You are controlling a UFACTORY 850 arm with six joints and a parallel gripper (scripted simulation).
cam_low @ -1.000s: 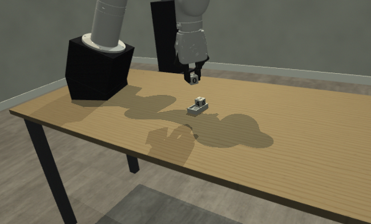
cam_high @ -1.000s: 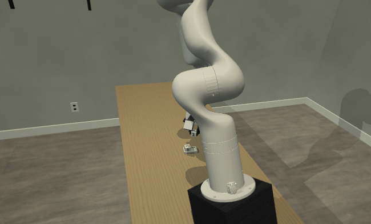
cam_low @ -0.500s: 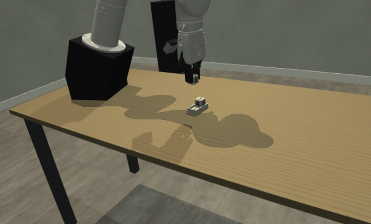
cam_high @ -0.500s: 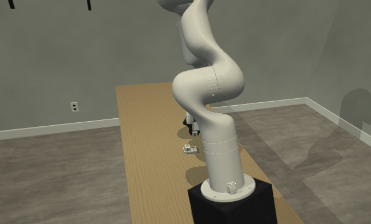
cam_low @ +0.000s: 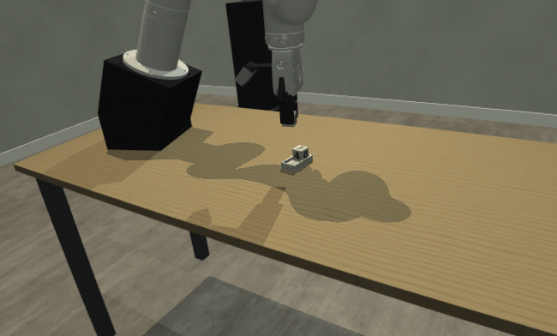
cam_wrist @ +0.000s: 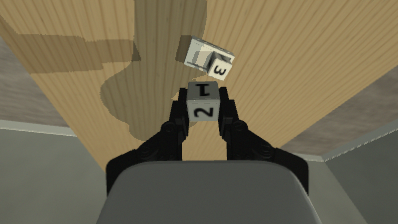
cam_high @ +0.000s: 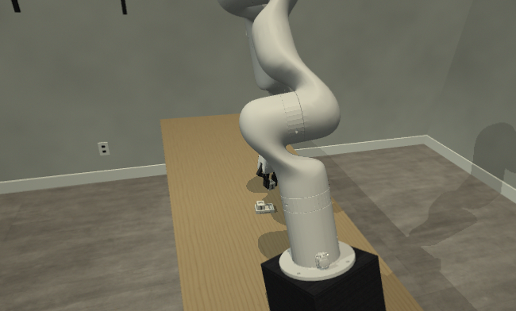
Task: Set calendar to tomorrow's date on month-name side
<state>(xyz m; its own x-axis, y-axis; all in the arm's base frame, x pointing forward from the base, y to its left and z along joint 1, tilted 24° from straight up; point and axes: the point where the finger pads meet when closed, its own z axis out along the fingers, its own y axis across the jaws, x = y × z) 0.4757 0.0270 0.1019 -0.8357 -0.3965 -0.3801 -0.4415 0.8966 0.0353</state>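
My hand is 2 cm to the right of the small calendar tray and 13 cm above it.
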